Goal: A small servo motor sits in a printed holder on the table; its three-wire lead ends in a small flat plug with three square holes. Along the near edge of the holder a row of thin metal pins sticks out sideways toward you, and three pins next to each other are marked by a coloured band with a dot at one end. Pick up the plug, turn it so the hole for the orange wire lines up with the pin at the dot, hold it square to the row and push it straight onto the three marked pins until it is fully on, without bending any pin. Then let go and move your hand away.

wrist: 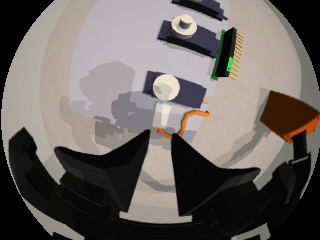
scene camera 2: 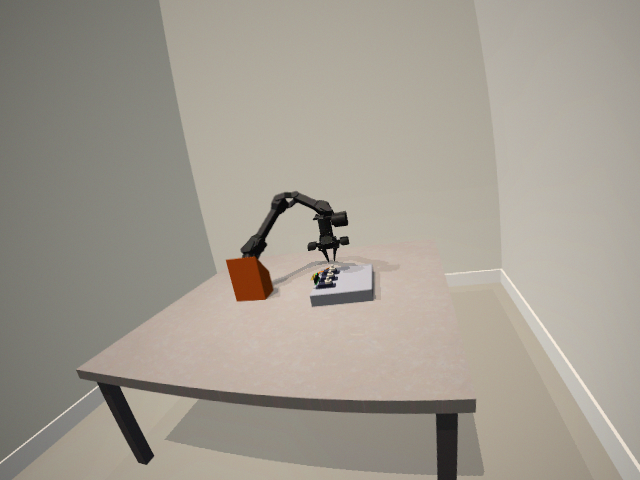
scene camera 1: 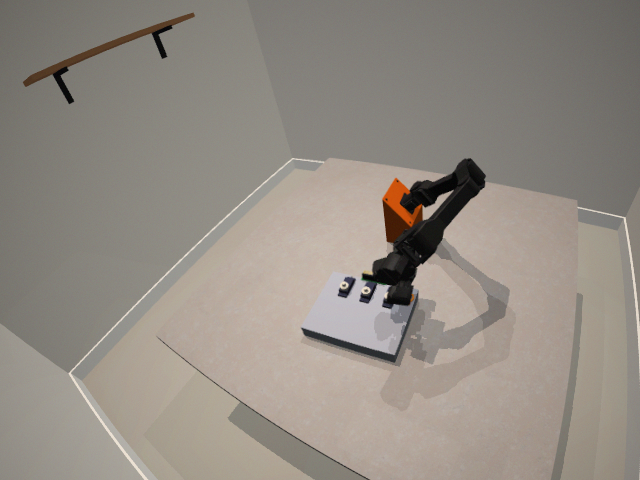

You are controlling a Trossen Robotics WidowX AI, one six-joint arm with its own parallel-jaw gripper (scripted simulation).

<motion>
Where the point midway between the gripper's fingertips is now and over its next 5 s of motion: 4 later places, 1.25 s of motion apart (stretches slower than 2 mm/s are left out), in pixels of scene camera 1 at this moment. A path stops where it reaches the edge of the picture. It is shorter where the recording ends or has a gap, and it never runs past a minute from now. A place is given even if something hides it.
My gripper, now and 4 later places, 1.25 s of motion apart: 404, 294; 404, 294; 389, 269; 387, 257; 384, 267
</motion>
